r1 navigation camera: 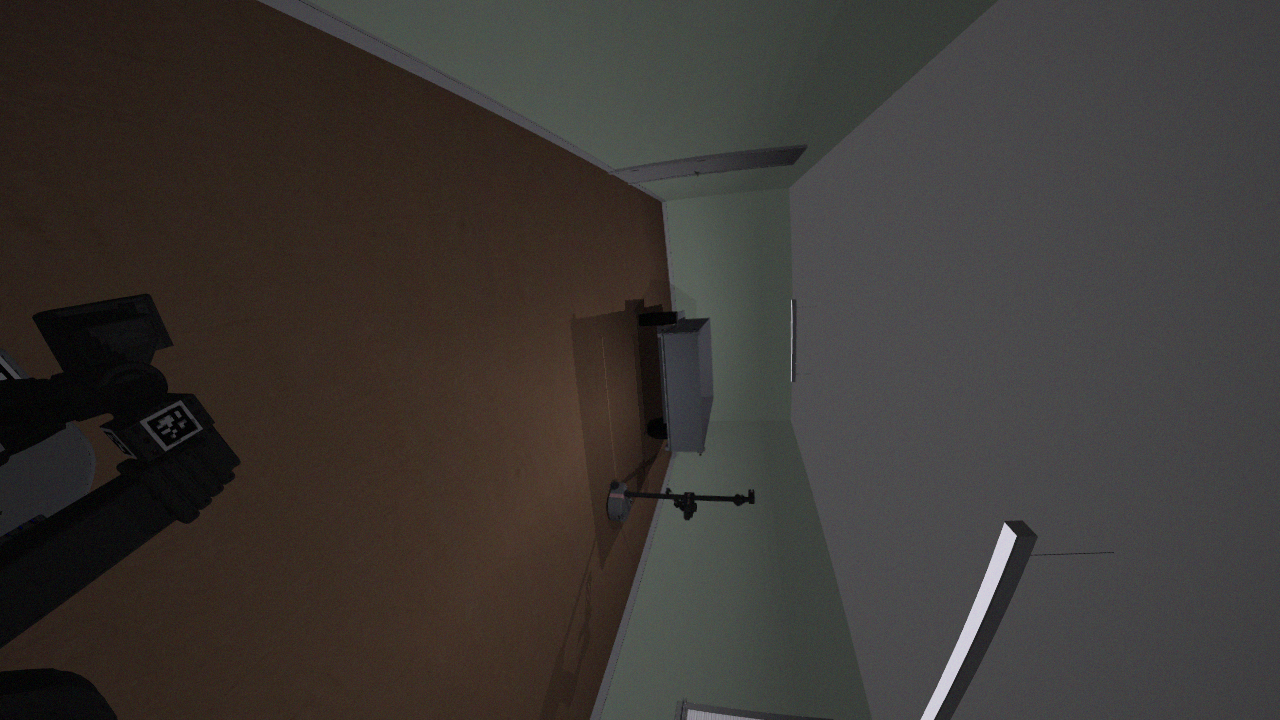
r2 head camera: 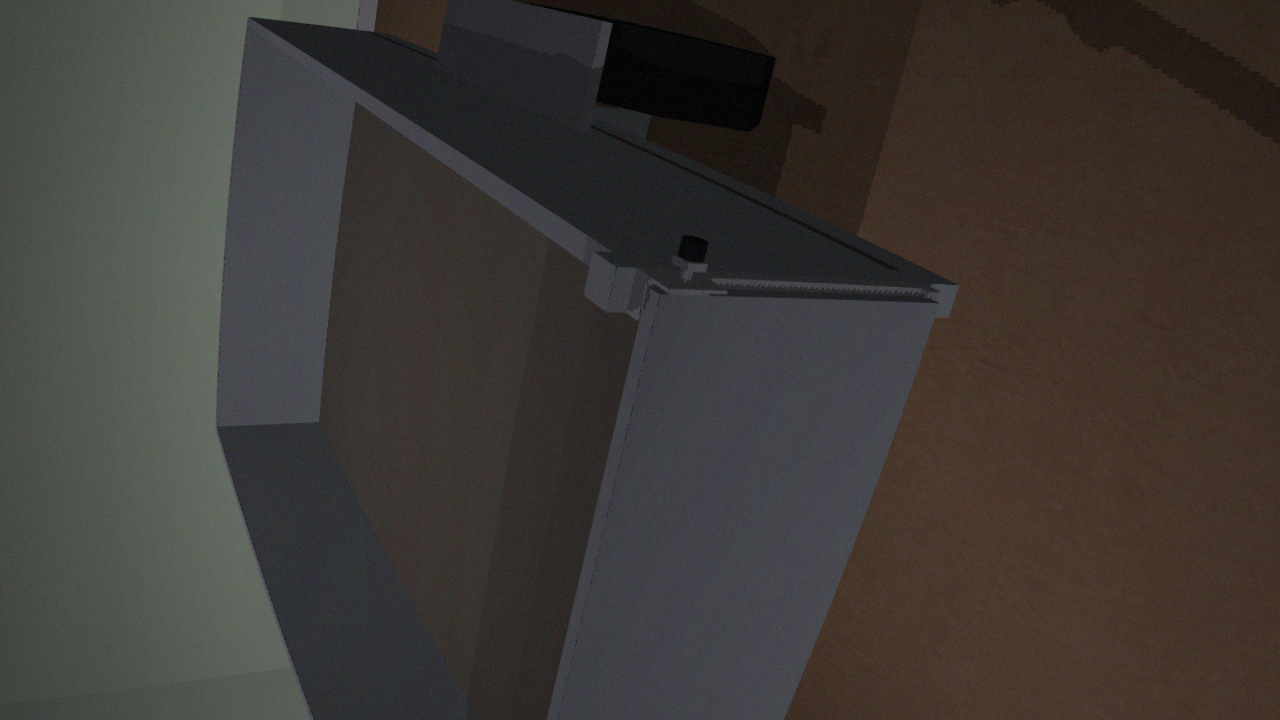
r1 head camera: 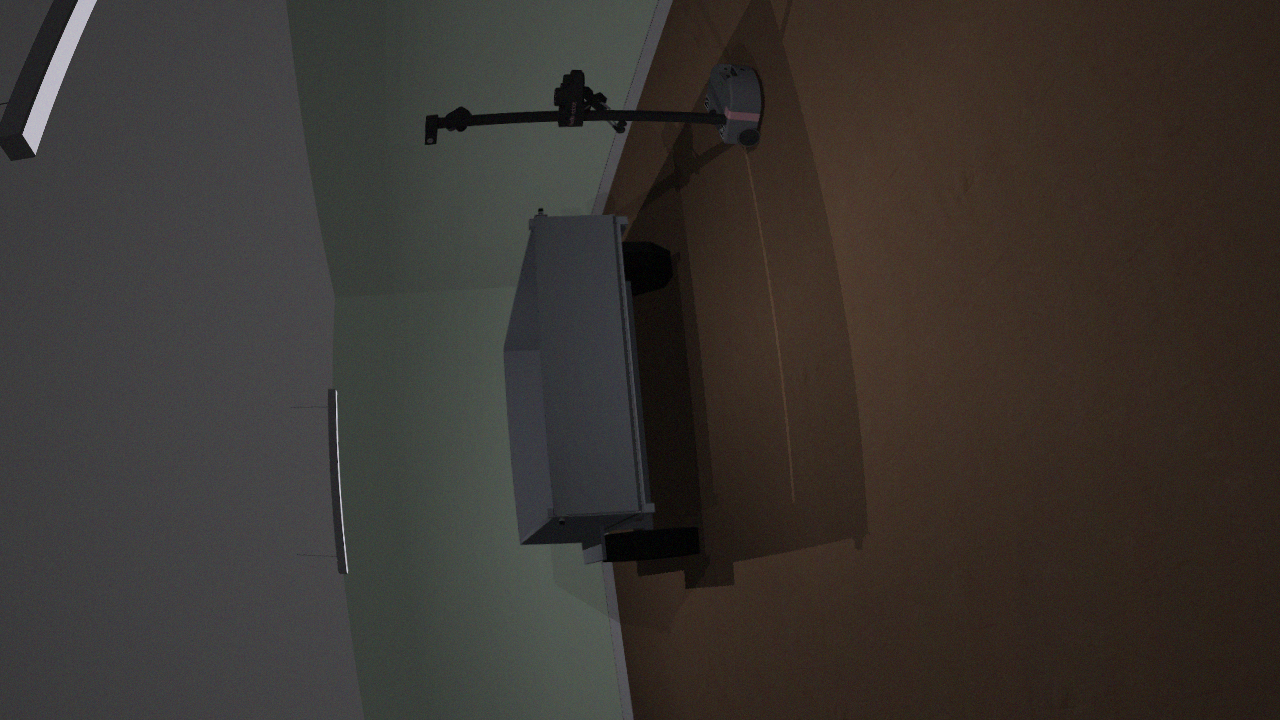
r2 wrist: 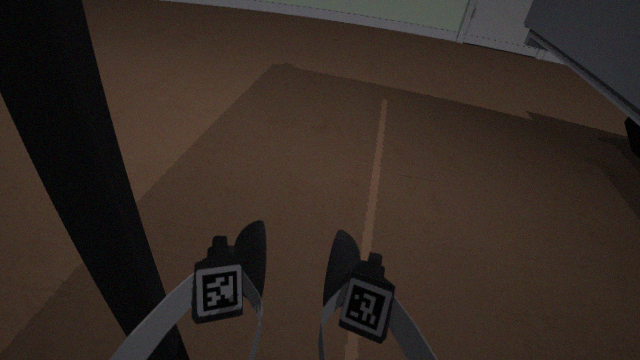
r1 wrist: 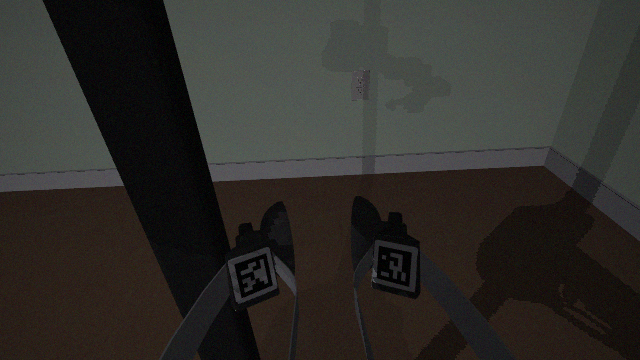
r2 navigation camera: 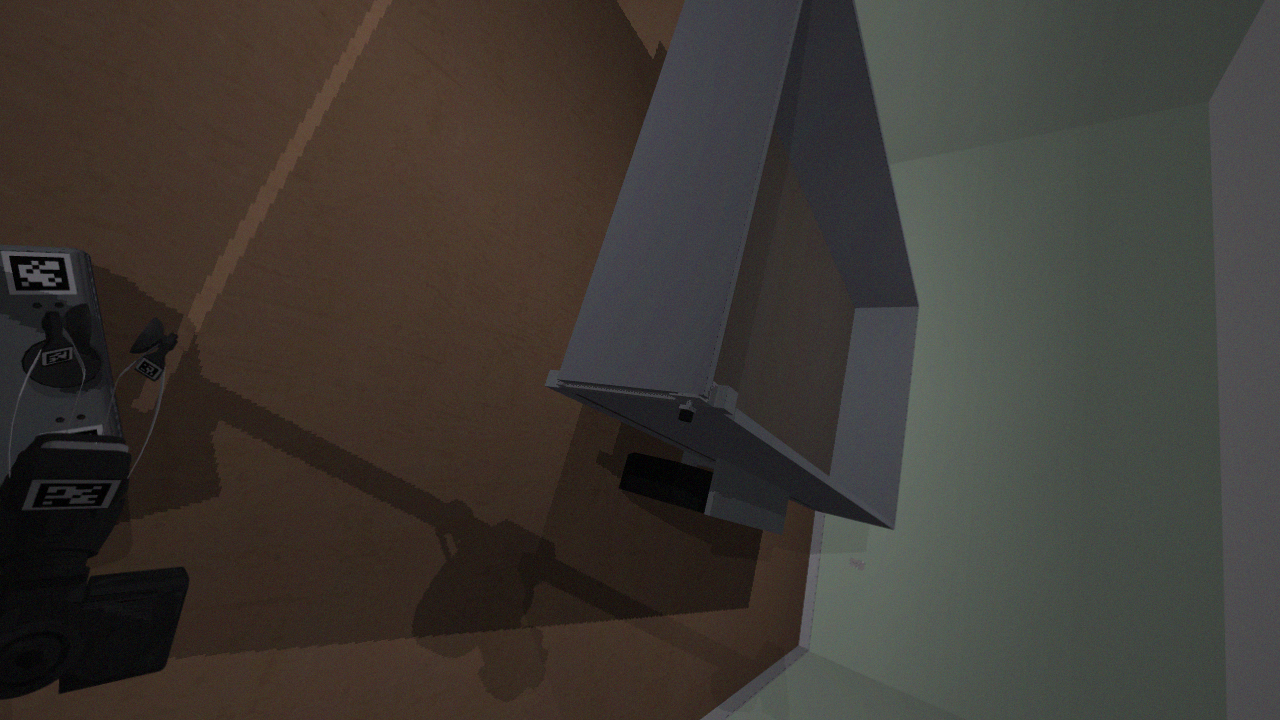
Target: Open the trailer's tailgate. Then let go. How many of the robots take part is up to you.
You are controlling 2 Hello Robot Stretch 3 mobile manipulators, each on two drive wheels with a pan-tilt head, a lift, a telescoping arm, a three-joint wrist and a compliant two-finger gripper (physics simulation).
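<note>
The grey trailer (r1 head camera: 526, 394) (r2 head camera: 528, 170) (r2 navigation camera: 863, 394) stands near the green wall. Its tailgate (r1 head camera: 586, 358) (r1 navigation camera: 682, 385) (r2 head camera: 742, 465) (r2 navigation camera: 671, 223) is upright, flush between the side walls. A black-knobbed latch (r2 head camera: 692, 248) (r2 navigation camera: 686, 413) sits at one upper corner; another dark knob (r1 head camera: 562, 520) shows at the opposite end in the r1 head view. The r2 gripper (r2 navigation camera: 113, 338) (r2 wrist: 296, 260) is open and empty, beside r2's own base, apart from the tailgate. The r1 gripper (r1 wrist: 321, 235) is open and empty, far from the trailer.
Robot r2 (r1 head camera: 741, 107) (r1 navigation camera: 617, 505) stands by one end of the trailer, on the tailgate side. A black wheel (r2 head camera: 684, 76) (r2 navigation camera: 666, 481) protrudes beside the trailer. A door (r1 navigation camera: 716, 165) is in the side wall. A wall outlet (r1 wrist: 360, 85) faces r1's gripper.
</note>
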